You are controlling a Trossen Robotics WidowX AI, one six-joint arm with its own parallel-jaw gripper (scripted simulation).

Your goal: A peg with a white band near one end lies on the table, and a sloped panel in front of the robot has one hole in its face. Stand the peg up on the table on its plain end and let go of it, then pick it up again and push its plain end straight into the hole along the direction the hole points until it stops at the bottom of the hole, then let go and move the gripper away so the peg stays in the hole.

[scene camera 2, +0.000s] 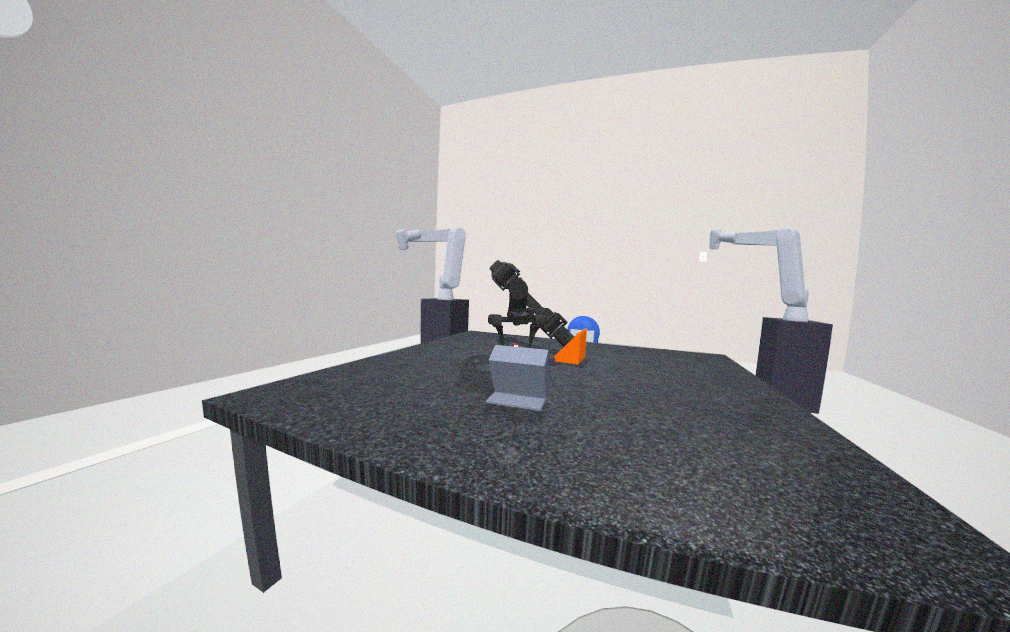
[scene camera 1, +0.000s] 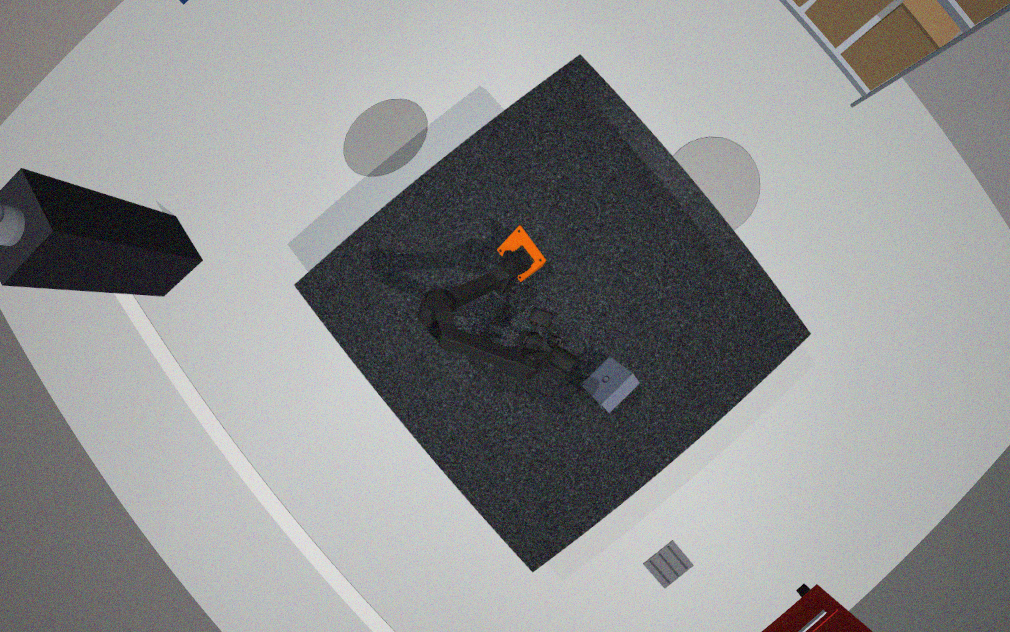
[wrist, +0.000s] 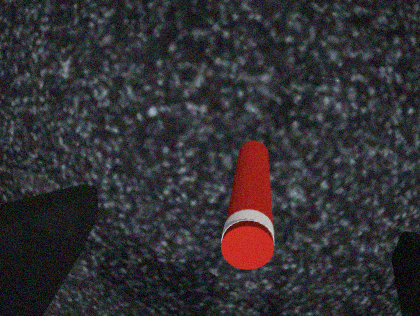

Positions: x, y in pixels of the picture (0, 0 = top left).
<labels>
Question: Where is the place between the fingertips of the gripper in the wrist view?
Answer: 251, 228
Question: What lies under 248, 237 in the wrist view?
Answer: A red peg.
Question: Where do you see a sloped panel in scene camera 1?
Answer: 621, 383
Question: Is the gripper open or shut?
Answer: Open.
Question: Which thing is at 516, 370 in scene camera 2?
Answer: A sloped panel.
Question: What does the gripper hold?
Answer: Nothing.
</labels>
